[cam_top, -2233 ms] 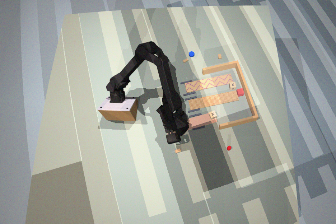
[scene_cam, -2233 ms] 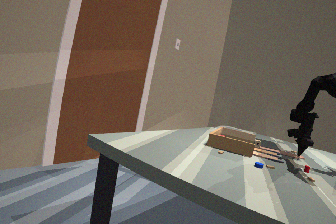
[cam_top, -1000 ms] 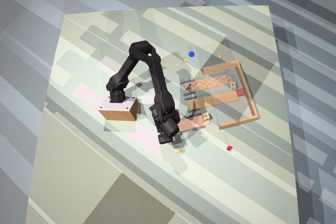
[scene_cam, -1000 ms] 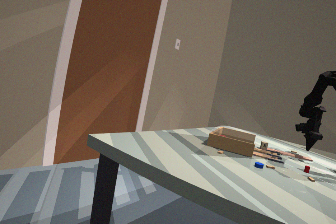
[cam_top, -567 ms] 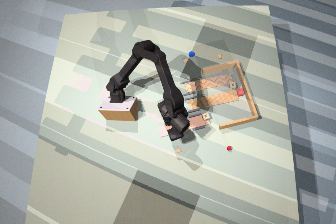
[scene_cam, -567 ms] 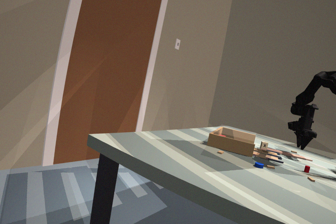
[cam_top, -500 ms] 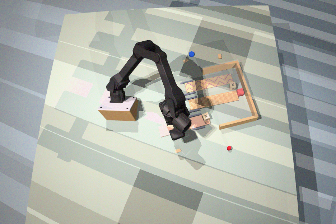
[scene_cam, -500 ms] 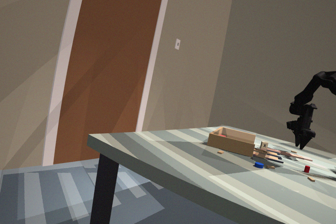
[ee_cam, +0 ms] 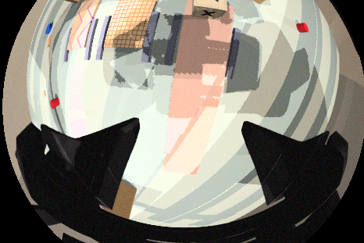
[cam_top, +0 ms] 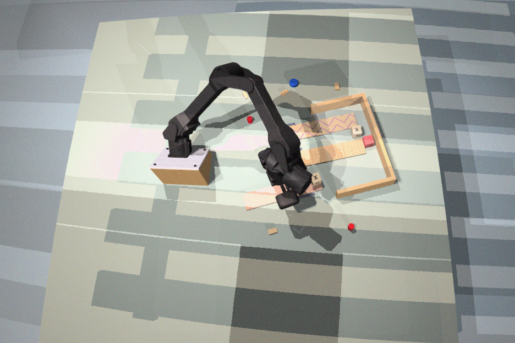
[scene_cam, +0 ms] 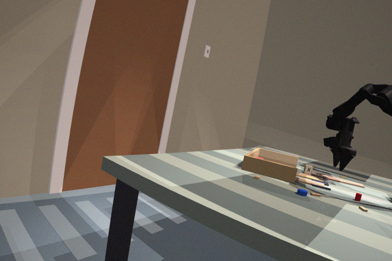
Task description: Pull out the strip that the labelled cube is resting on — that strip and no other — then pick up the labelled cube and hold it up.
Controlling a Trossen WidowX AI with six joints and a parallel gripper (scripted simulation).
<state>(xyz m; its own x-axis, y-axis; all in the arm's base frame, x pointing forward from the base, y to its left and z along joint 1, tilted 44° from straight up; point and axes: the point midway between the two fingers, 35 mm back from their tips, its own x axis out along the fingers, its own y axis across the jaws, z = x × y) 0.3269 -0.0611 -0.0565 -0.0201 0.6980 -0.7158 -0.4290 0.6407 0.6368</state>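
The pink strip is 1 cm ahead of my gripper tip and 5 cm below it. From my gripper tip the other things lie so: blue disc 2 cm ahead, 41 cm to the left, 4 cm below.
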